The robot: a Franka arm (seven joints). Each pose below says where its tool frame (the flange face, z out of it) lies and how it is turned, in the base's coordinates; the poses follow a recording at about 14 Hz.
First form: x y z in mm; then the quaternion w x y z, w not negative.
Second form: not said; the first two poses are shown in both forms.
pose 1, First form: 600.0 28.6 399.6 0.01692 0.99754 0.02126 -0.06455
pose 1, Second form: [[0.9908 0.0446 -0.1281 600.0], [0.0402 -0.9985 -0.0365 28.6], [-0.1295 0.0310 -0.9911 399.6], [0 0 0 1]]
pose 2, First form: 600.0 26.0 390.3 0.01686 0.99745 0.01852 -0.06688
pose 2, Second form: [[0.9904 0.0392 -0.1328 600.0], [0.0347 -0.9987 -0.0361 26.0], [-0.1340 0.0312 -0.9905 390.3], [0 0 0 1]]
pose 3, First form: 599.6 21.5 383.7 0.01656 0.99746 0.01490 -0.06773
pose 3, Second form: [[0.9904 0.0320 -0.1346 599.6], [0.0275 -0.9990 -0.0351 21.5], [-0.1356 0.0310 -0.9903 383.7], [0 0 0 1]]
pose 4, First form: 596.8 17.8 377.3 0.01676 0.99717 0.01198 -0.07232
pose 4, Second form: [[0.9893 0.0263 -0.1438 596.8], [0.0215 -0.9992 -0.0352 17.8], [-0.1446 0.0317 -0.9890 377.3], [0 0 0 1]]
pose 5, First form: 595.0 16.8 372.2 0.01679 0.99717 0.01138 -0.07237
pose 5, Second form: [[0.9893 0.0251 -0.1439 595.0], [0.0203 -0.9992 -0.0351 16.8], [-0.1447 0.0318 -0.9890 372.2], [0 0 0 1]]
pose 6, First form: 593.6 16.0 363.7 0.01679 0.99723 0.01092 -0.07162
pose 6, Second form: [[0.9895 0.0242 -0.1425 593.6], [0.0194 -0.9992 -0.0351 16.0], [-0.1432 0.0319 -0.9892 363.7], [0 0 0 1]]
